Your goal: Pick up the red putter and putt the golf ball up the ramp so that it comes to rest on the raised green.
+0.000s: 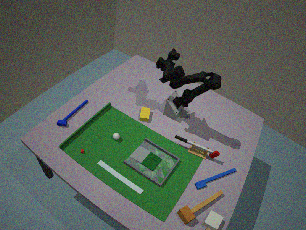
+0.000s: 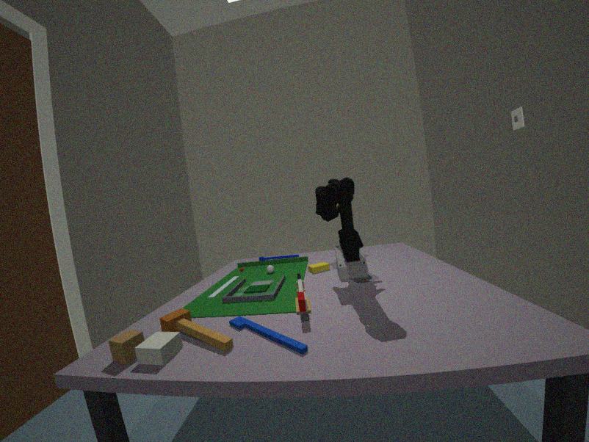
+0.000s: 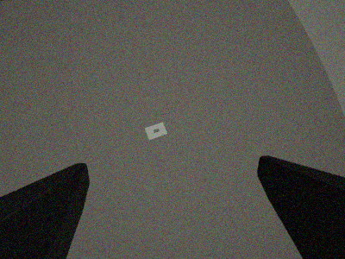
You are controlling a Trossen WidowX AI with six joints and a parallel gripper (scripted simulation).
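The red putter is 41 cm to the left of my gripper tip, 35 cm below it and 28 cm ahead of it. From my gripper tip the other things lie so: yellow block 39 cm below, 22 cm ahead, 1 cm to the right; then white golf ball 49 cm ahead, 38 cm below, 4 cm to the right; then small wooden stand 43 cm to the left, 37 cm below, 28 cm ahead.
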